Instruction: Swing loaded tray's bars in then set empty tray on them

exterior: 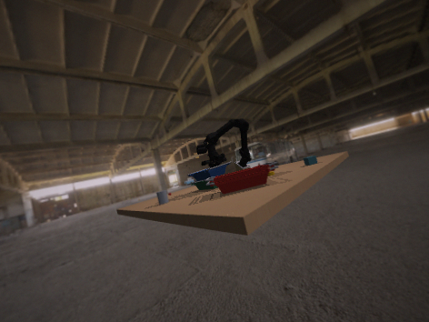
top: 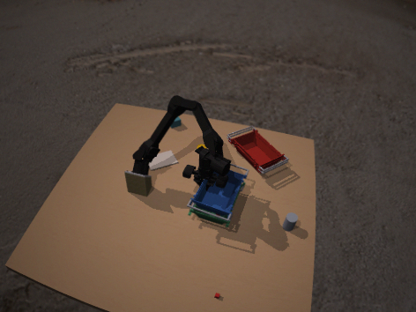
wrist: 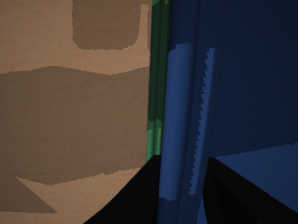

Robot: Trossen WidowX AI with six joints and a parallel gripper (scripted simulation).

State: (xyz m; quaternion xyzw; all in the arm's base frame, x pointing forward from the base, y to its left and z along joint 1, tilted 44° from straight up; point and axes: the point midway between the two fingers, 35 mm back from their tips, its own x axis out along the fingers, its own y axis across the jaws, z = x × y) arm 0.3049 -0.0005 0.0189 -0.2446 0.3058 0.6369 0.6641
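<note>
Right now the blue tray is 70 mm ahead of my gripper tip, 10 mm to the right of it and 30 mm above it. Also, from my gripper tip: grey cylinder 410 mm ahead, 40 mm to the right, 50 mm below; then teal block 310 mm behind, 510 mm to the left, 60 mm below; then white sheet 280 mm behind, 200 mm to the left, 80 mm below.
</note>
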